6 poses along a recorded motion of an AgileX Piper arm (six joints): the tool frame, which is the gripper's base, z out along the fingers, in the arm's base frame.
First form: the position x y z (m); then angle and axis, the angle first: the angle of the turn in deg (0 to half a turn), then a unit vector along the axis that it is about.
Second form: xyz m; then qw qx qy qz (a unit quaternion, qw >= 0). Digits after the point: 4 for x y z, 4 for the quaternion.
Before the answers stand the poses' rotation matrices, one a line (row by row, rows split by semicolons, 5 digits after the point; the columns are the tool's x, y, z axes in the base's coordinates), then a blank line. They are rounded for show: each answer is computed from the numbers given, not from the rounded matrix.
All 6 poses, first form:
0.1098 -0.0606 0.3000 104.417 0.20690 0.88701 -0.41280
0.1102 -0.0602 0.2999 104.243 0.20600 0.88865 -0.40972
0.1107 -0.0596 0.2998 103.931 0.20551 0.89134 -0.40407
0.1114 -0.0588 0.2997 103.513 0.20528 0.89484 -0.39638
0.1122 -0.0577 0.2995 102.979 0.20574 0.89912 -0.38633
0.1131 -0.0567 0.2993 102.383 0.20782 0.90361 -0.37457
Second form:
-0.19551 0.62902 0.75240; -0.17059 0.73370 -0.65771; -0.96575 -0.25694 -0.03615
-0.19316 0.62522 0.75616; -0.16902 0.73795 -0.65334; -0.96650 -0.25401 -0.03686
-0.18835 0.61947 0.76209; -0.16490 0.74502 -0.64634; -0.96816 -0.24741 -0.03817
-0.18168 0.61202 0.76969; -0.15879 0.75418 -0.63718; -0.97045 -0.23798 -0.03984
-0.17276 0.60299 0.77882; -0.14993 0.76539 -0.62586; -0.97349 -0.22489 -0.04182
-0.16199 0.59391 0.78805; -0.13780 0.77716 -0.61403; -0.97712 -0.20806 -0.04406

0.1098 -0.0606 0.3000 0.6128 0.1635 0.7010 -0.3262
0.1102 -0.0602 0.2999 0.6140 0.1626 0.7014 -0.3234
0.1107 -0.0596 0.2998 0.6161 0.1619 0.7021 -0.3183
0.1114 -0.0588 0.2997 0.6190 0.1612 0.7028 -0.3113
0.1122 -0.0577 0.2995 0.6227 0.1610 0.7036 -0.3023
0.1131 -0.0567 0.2993 0.6267 0.1619 0.7041 -0.2919

